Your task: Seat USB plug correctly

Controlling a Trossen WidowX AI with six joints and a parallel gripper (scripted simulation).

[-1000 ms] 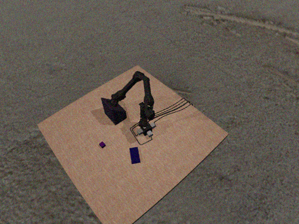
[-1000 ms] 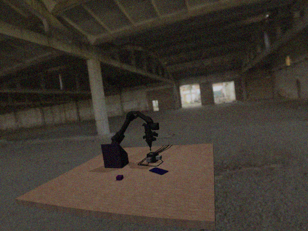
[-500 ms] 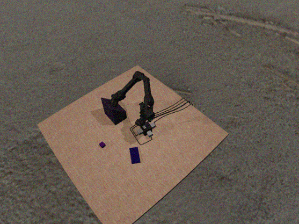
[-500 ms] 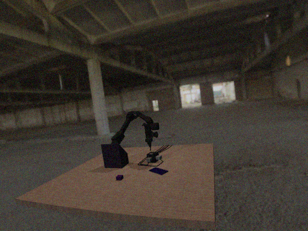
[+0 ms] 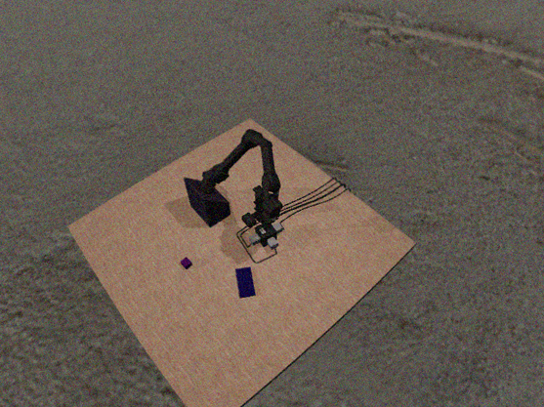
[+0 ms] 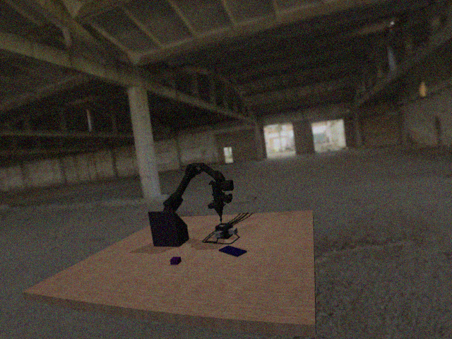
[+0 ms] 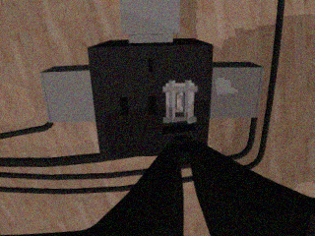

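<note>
My gripper tip is now 70 mm above the USB socket. Also, from my gripper tip: flat blue slab 100 mm ahead, 230 mm to the right, 130 mm below; small purple block 170 mm behind, 350 mm to the right, 120 mm below.
</note>
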